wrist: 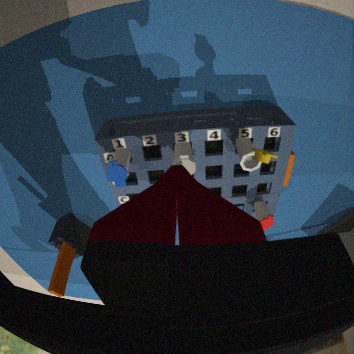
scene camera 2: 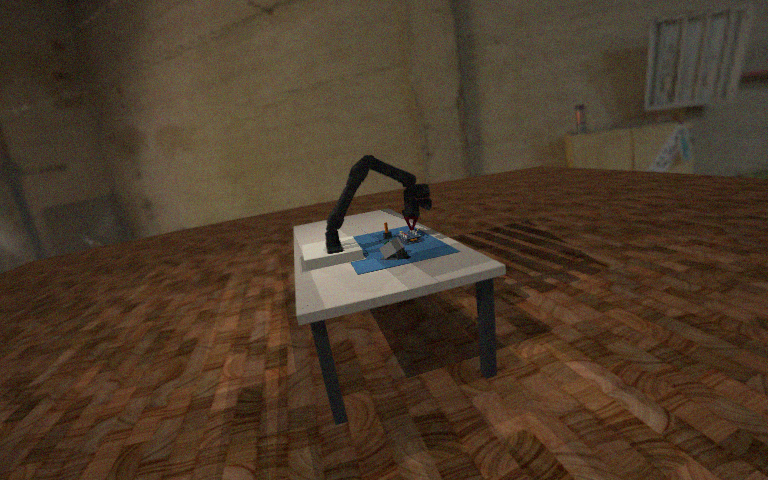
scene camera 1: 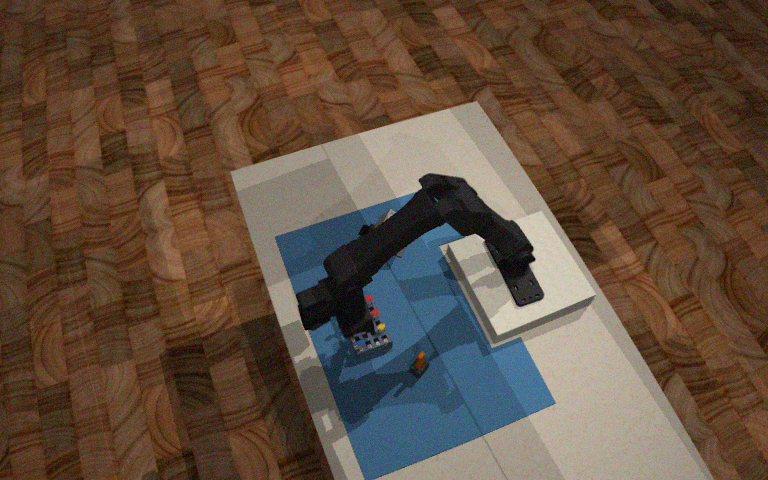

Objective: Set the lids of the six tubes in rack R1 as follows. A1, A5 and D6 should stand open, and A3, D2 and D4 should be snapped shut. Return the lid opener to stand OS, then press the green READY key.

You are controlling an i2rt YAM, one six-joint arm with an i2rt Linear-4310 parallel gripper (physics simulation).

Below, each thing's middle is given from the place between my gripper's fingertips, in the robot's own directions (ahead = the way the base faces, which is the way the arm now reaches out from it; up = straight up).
Labels:
Now: hand 12 cm to the right of the orange-handled tool (wrist: 57, 284) and 11 cm past it.

